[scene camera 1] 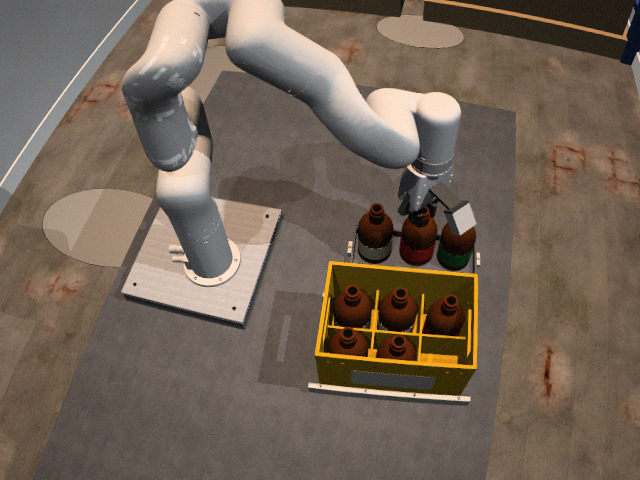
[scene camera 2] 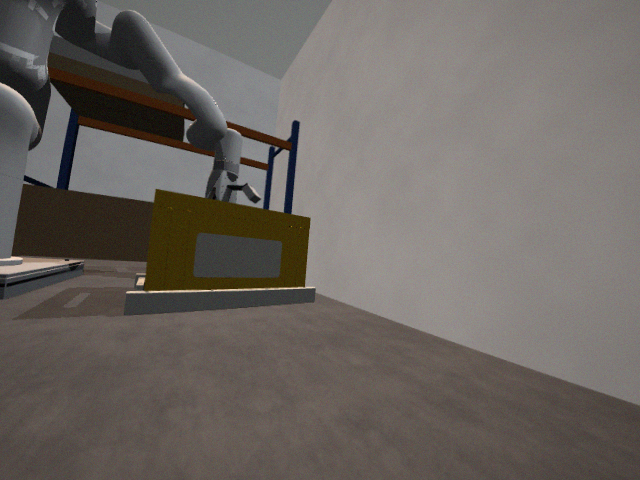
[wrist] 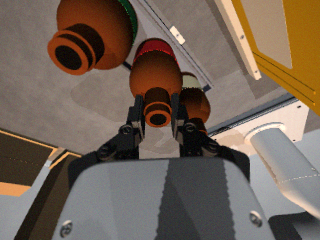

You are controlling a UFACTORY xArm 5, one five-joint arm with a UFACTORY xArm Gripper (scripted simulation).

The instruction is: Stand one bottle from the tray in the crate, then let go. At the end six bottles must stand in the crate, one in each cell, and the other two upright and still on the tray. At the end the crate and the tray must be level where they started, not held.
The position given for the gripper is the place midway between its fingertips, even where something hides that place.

In view: the gripper [scene camera 1: 421, 217], a yellow crate [scene camera 1: 430, 376] and a grey bar [scene camera 2: 136, 302].
The gripper also shows in the wrist view [wrist: 157, 103]. The grey bar also shows in scene camera 1 [scene camera 1: 326, 389].
